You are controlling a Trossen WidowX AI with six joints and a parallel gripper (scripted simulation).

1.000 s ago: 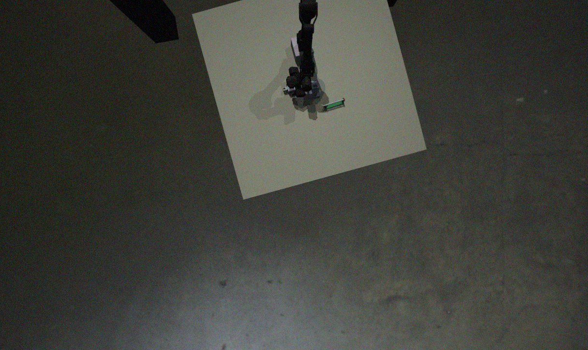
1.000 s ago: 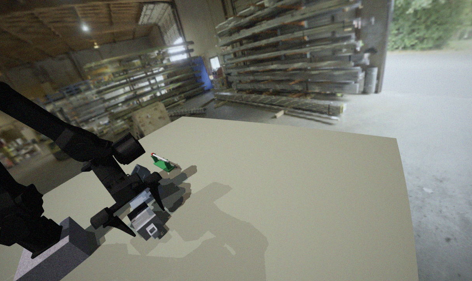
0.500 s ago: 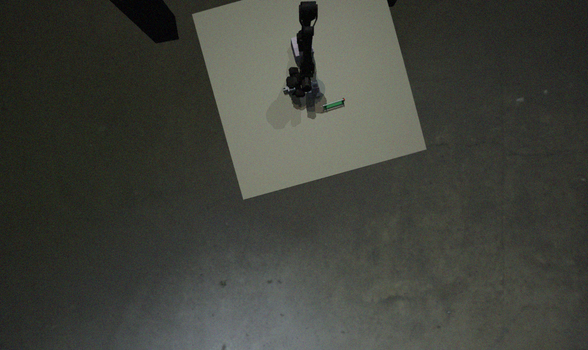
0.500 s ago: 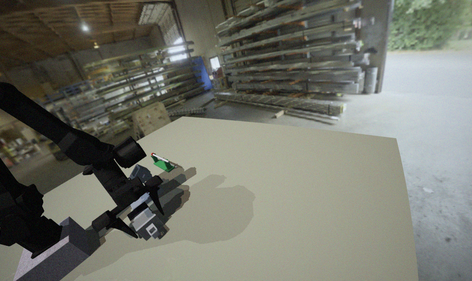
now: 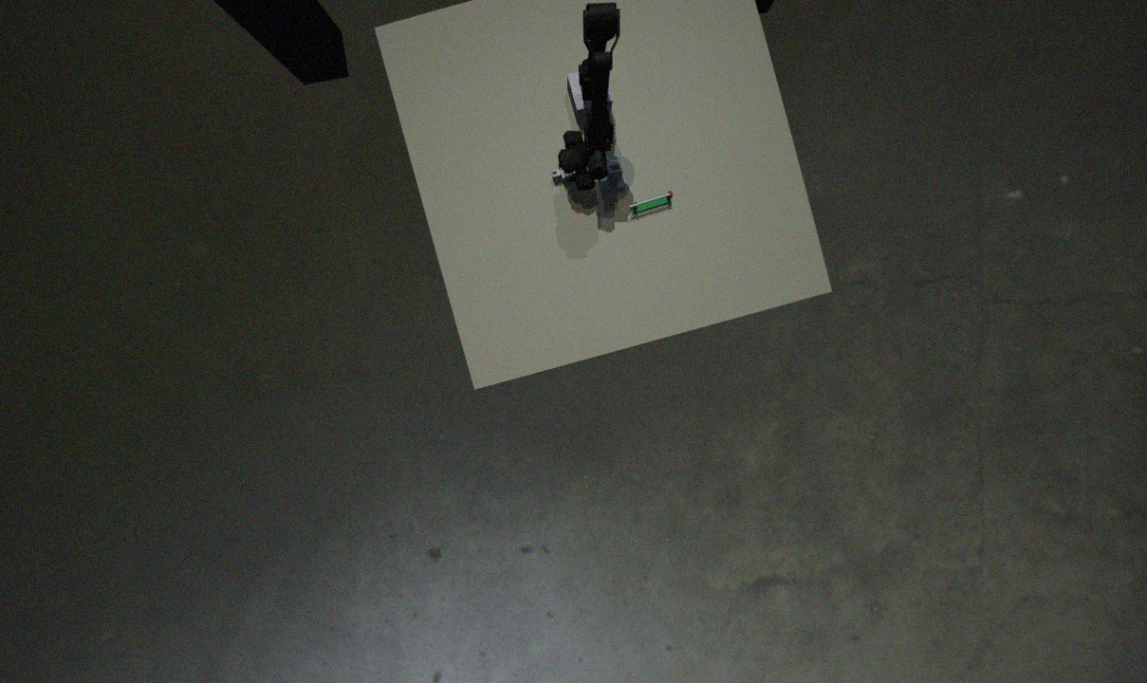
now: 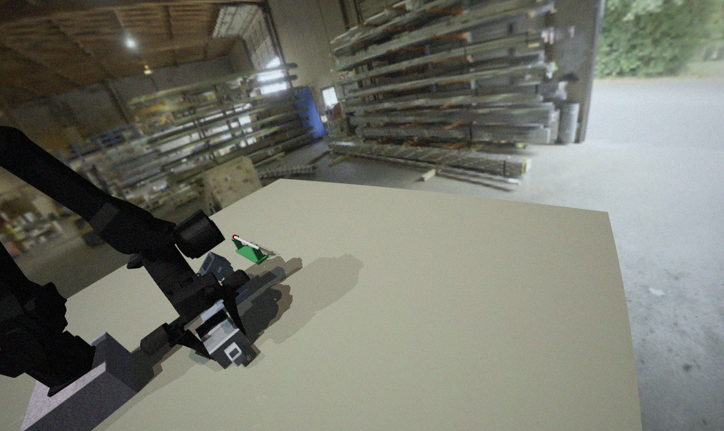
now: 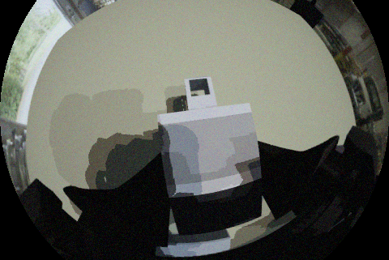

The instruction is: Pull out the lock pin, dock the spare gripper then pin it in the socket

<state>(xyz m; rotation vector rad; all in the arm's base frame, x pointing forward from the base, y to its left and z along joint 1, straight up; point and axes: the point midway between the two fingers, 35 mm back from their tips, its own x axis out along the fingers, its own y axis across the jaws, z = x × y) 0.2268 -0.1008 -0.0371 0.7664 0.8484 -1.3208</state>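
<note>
My gripper tip is 4 cm short of the mount, 15 cm to the right of it and 4 cm below it. The rest, counted from my gripper tip: green cradle 15 cm ahead, 27 cm to the left, 2 cm above; then dark grey spare gripper 1 cm above.
</note>
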